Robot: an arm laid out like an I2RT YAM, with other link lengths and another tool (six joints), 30 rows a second.
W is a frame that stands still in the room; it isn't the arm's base.
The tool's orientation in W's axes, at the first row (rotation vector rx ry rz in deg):
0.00, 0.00, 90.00
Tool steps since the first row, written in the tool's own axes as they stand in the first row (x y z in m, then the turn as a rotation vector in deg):
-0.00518, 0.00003, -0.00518, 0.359, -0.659, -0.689
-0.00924, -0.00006, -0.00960, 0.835, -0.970, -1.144
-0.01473, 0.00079, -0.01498, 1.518, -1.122, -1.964
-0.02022, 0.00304, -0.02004, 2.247, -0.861, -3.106
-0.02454, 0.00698, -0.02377, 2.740, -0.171, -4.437
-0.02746, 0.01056, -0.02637, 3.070, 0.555, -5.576
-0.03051, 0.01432, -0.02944, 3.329, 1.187, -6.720
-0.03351, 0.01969, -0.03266, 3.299, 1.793, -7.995
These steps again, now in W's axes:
-0.00003, -0.00518, -0.00518, 0.659, 0.359, -0.689
0.00006, -0.00924, -0.00960, 0.970, 0.835, -1.144
-0.00079, -0.01473, -0.01498, 1.122, 1.518, -1.964
-0.00304, -0.02022, -0.02004, 0.861, 2.247, -3.106
-0.00698, -0.02454, -0.02377, 0.171, 2.740, -4.437
-0.01056, -0.02746, -0.02637, -0.555, 3.070, -5.576
-0.01432, -0.03051, -0.02944, -1.187, 3.329, -6.720
-0.01969, -0.03351, -0.03266, -1.793, 3.299, -7.995

